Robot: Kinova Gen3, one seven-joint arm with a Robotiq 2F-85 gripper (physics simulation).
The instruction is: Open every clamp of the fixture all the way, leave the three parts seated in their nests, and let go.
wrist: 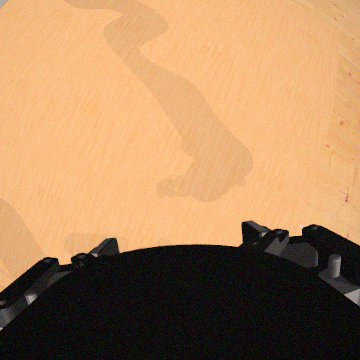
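Frame: origin at the arm's base, x ahead, y right, z down, level; centimetres.
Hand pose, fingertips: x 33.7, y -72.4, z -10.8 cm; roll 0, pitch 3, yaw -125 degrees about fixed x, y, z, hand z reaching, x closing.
Note:
After its pixels a point has its place.
My gripper (179,244) {y -72.4, x 33.7, z -10.8 cm} is open, with its two black fingertips wide apart at the bottom of the wrist view and no object visible between them. The round black body of the wrist hides the lower middle of the view. The fixture, its clamps and the three parts do not show in this view.
A light wooden table top (75,125) {y -51.4, x 29.7, z 12.0 cm} lies below, with the arm's shadow across it. The table's edge runs down the right side, and a plank floor (345,150) shows beyond it. A small grey patch shows at the top left corner.

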